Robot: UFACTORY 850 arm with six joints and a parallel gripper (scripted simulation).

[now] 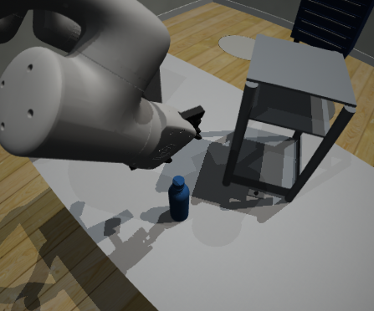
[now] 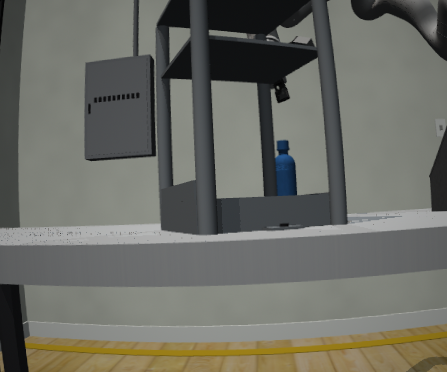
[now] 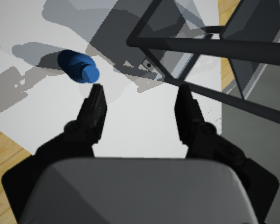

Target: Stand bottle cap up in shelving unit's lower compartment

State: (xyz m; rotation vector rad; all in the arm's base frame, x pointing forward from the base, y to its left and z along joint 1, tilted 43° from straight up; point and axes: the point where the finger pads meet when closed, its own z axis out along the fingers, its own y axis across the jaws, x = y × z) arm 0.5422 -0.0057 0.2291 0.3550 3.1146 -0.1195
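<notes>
Right now my hand is 20 cm above the bottle. The rest, counted from my hand: shelving unit: 32 cm to the left, 12 cm below, 6 cm ahead.
</notes>
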